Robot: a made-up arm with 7 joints. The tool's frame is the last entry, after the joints.
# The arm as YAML. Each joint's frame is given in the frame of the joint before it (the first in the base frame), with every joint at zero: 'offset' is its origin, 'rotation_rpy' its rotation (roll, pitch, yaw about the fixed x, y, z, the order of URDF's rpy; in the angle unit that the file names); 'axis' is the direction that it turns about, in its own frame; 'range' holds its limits. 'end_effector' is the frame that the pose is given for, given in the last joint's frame.
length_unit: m
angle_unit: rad
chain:
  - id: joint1
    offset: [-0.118, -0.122, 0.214]
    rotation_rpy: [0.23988, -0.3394, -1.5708]
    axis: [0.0, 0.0, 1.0]
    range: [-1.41, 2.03]
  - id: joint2
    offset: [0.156, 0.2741, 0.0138]
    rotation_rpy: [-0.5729, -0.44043, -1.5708]
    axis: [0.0, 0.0, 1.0]
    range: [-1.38, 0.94]
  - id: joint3
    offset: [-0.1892, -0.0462, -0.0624]
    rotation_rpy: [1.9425, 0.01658, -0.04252]
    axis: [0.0, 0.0, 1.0]
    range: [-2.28, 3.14]
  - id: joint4
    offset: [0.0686, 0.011, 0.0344]
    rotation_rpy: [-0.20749, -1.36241, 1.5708]
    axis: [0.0, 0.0, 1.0]
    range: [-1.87, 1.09]
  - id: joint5
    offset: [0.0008, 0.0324, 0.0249]
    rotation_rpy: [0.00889, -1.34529, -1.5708]
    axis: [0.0, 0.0, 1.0]
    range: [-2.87, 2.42]
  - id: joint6
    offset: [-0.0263, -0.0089, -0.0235]
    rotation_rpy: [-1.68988, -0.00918, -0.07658]
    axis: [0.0, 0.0, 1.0]
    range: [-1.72, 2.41]
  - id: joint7
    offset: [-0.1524, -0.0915, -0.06]
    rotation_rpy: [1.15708, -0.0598, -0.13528]
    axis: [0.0, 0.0, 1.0]
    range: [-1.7, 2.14]
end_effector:
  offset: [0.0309, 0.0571, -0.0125]
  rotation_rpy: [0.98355, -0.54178, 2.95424]
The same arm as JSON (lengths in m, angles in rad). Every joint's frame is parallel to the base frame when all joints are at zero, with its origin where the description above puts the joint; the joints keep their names.
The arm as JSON. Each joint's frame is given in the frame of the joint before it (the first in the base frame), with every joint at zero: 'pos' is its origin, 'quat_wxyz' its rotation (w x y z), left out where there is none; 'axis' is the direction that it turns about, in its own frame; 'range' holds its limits. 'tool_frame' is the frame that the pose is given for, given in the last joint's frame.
{
  "length_unit": "m",
  "angle_unit": "rad",
  "joints": [
    {
      "joint": "joint1",
      "pos": [
        -0.118,
        -0.122,
        0.214
      ],
      "axis": [
        -0.237588,
        0.323384,
        0.915955
      ],
      "range": [
        -1.41,
        2.03
      ]
    },
    {
      "joint": "joint2",
      "pos": [
        0.263,
        -0.121,
        0.126
      ],
      "axis": [
        0.167397,
        -0.236995,
        0.95698
      ],
      "range": [
        -1.38,
        0.94
      ]
    },
    {
      "joint": "joint3",
      "pos": [
        0.18,
        0.047,
        -0.085
      ],
      "axis": [
        0.084403,
        0.98503,
        -0.150305
      ],
      "range": [
        -2.28,
        3.14
      ]
    },
    {
      "joint": "joint4",
      "pos": [
        -0.062,
        0.043,
        0.0179
      ],
      "axis": [
        0.031501,
        0.050501,
        -0.998227
      ],
      "range": [
        -1.87,
        1.09
      ]
    },
    {
      "joint": "joint5",
      "pos": [
        0.033,
        -0.002,
        -0.024
      ],
      "axis": [
        0.97271,
        -0.118801,
        -0.199302
      ],
      "range": [
        -2.87,
        2.42
      ]
    },
    {
      "joint": "joint6",
      "pos": [
        -0.019,
        -0.008,
        0.03
      ],
      "axis": [
        0.0,
        1.0,
        0.0
      ],
      "range": [
        -1.72,
        2.41
      ]
    },
    {
      "joint": "joint7",
      "pos": [
        0.119,
        -0.06,
        0.132
      ],
      "axis": [
        0.915497,
        0.401299,
        -0.0287
      ],
      "range": [
        -1.7,
        2.14
      ]
    }
  ],
  "tool_frame": {
    "pos": [
      -0.036,
      0.049,
      -0.026
    ],
    "quat_wxyz": [
      0.448077,
      -0.726417,
      -0.408086,
      -0.324055
    ]
  }
}

